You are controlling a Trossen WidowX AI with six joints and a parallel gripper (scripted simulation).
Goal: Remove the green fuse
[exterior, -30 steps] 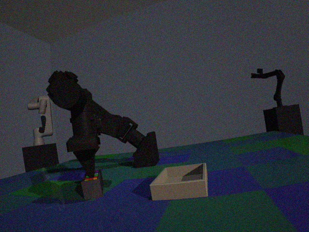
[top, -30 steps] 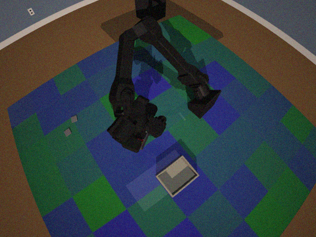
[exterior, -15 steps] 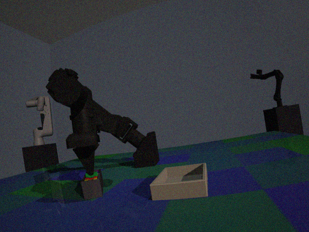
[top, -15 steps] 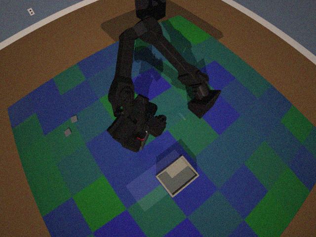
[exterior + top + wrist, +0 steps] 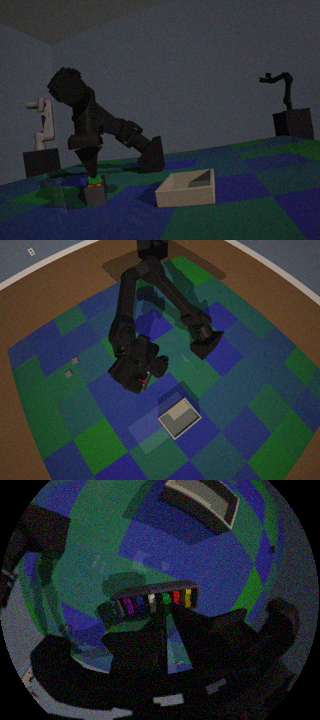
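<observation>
My gripper tip is now 210 mm to the right of the beige tray, 50 mm above it and 20 mm short of it. Also, from my gripper tip: green fuse 10 mm below.
</observation>
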